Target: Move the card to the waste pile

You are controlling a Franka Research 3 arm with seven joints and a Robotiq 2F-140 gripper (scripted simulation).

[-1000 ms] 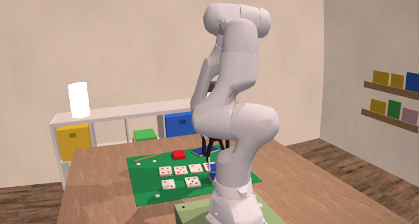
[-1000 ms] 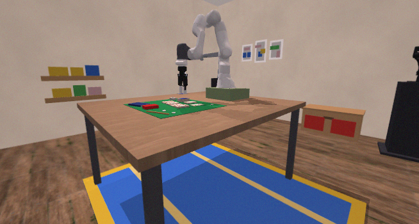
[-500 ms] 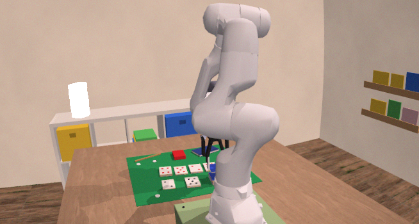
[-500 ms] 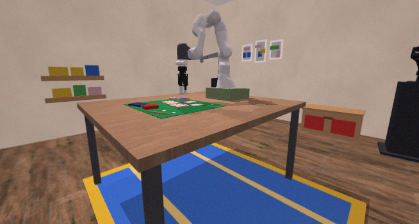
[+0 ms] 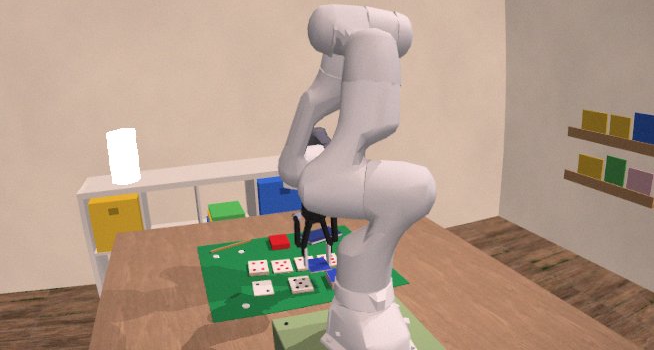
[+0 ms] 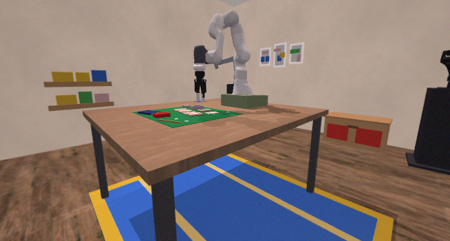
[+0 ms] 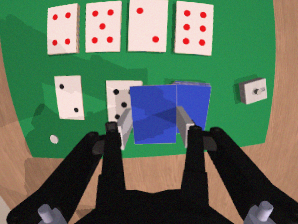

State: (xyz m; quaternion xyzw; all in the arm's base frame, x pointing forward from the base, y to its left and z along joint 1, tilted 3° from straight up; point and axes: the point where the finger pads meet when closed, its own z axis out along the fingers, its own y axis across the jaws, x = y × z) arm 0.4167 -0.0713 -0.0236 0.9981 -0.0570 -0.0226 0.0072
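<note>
My gripper is now 40 mm short of the black-pip card, 170 mm to the right of it and 90 mm above it. Also, from my hand: red block (340 mm ahead, 10 mm to the left, 80 mm below); grey block (200 mm to the right, 80 mm below); green mat (160 mm ahead, 30 mm to the left, 110 mm below).
</note>
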